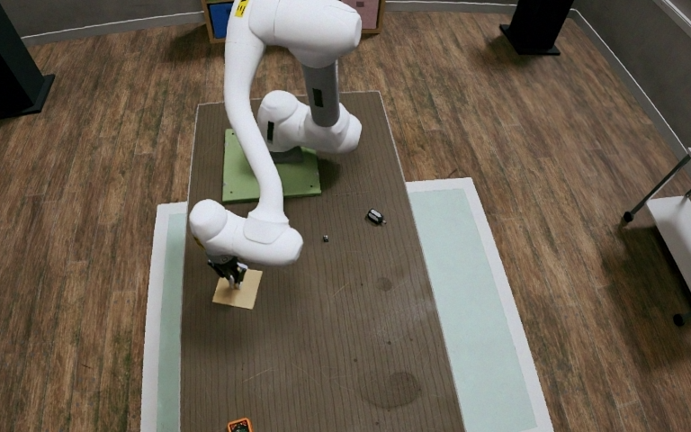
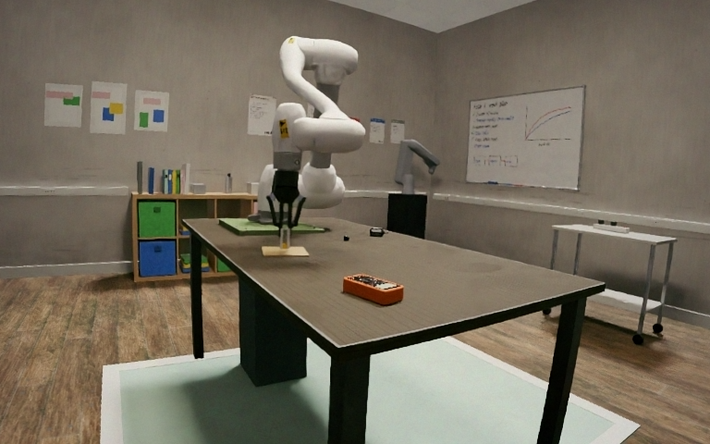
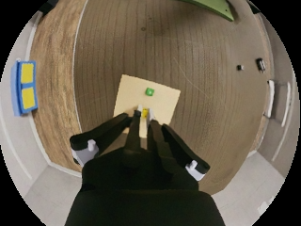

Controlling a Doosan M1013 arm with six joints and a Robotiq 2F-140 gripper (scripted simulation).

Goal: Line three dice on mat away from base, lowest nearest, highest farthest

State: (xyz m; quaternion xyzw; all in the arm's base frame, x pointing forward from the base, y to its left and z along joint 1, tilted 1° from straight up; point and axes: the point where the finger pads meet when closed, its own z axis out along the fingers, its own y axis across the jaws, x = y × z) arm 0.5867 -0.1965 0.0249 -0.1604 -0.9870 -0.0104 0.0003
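The yellow die is 2 cm below my hand. Round my hand: small dark die 32 cm to the left, 14 cm behind, 4 cm below; then mat 4 cm below; then green die 5 cm behind, 3 cm below, 1 cm to the left.
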